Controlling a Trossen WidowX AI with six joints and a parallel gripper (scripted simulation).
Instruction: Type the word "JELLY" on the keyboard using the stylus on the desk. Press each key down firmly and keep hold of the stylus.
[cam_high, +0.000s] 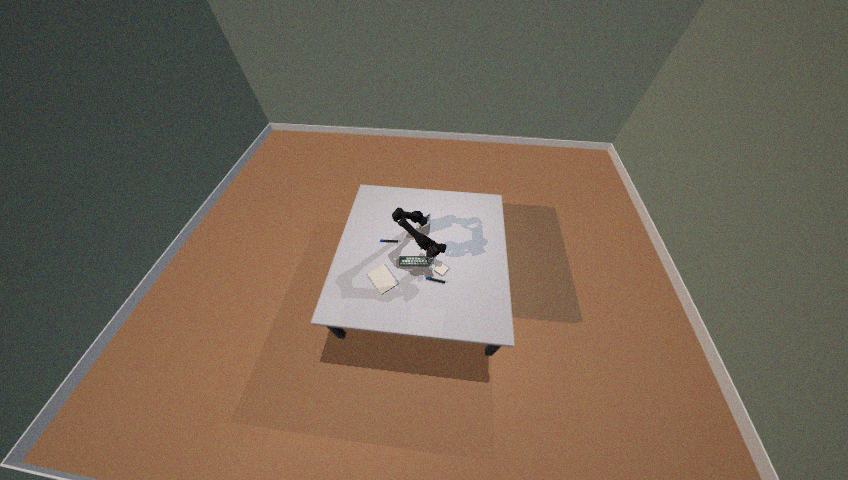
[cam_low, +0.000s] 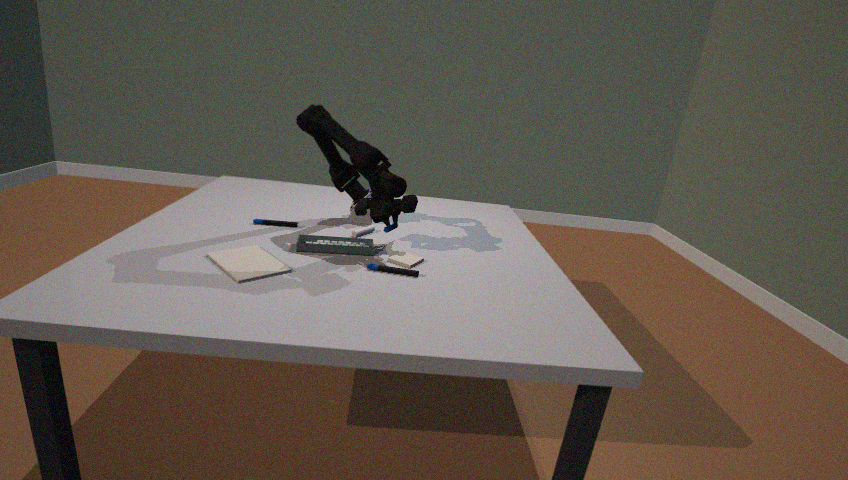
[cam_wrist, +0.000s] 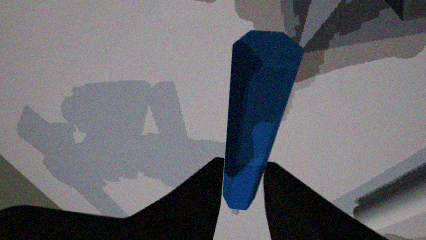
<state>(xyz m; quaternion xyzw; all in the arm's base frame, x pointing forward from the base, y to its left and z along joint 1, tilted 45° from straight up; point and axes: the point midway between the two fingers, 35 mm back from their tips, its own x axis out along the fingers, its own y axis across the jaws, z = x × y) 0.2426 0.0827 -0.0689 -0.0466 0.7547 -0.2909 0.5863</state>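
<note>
The stylus is 20 mm behind my gripper tip. The rest, counted from my gripper tip: beige notepad (260 mm ahead, 370 mm to the right, 50 mm below); then white cylinder (70 mm behind, 90 mm to the right, 50 mm below).
</note>
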